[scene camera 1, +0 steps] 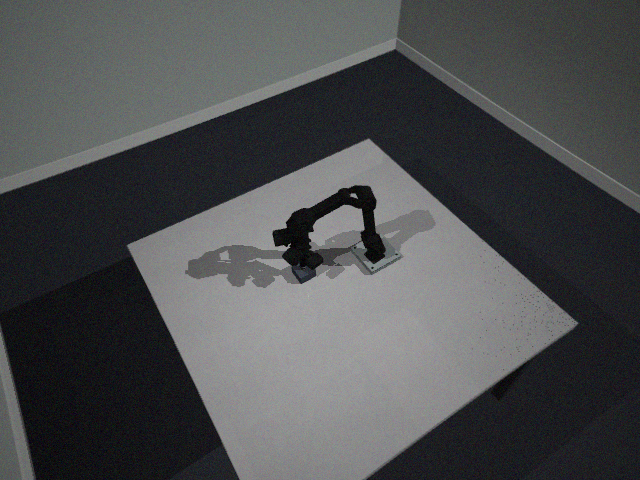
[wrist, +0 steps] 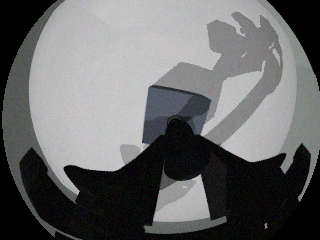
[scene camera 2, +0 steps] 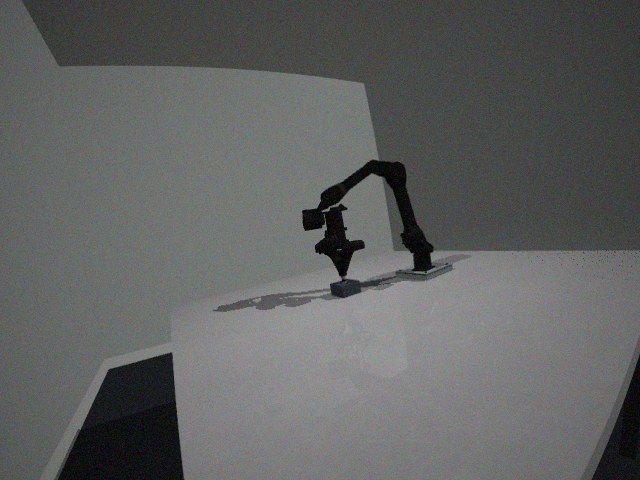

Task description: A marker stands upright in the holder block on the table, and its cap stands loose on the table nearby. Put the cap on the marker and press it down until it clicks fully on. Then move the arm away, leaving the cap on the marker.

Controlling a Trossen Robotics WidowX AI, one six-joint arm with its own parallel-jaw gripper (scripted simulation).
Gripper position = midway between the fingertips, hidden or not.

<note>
The gripper [scene camera 2: 342,271] holds a dark cap [wrist: 184,160].
The gripper also shows in scene camera 1 [scene camera 1: 303,262] and in the wrist view [wrist: 179,139].
</note>
